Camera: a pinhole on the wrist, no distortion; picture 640 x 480 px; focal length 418.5 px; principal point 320.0 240.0 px. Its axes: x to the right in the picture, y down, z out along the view. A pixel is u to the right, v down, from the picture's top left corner.
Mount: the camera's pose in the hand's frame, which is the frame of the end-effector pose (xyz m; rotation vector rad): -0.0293 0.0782 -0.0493 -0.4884 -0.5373 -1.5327
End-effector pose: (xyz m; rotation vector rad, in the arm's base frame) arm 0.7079 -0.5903 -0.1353 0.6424 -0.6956 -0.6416
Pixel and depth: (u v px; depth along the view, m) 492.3 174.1 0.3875
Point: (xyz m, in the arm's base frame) 0.4436 -0.5081 0.1712
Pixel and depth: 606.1 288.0 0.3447
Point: 0.4639 -0.6387 0.1549
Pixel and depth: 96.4 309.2 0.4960
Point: 0.7833 -0.3125 0.4138
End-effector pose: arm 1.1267 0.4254 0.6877 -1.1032 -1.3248 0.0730
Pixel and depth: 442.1 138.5 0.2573
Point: 1.0307 0.5751 0.4675
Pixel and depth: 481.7 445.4 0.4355
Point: 0.9681 0.8788 0.6109
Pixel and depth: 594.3 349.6 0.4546
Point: 0.8178 0.8247 0.5855
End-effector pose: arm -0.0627 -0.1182 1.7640 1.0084 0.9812 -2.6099
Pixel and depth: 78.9 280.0 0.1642
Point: 0.0306 -0.3286 1.6555
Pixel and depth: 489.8 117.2 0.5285
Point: -0.0877 -0.6249 2.0500
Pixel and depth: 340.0 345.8 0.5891
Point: -0.2232 -0.7082 1.7252
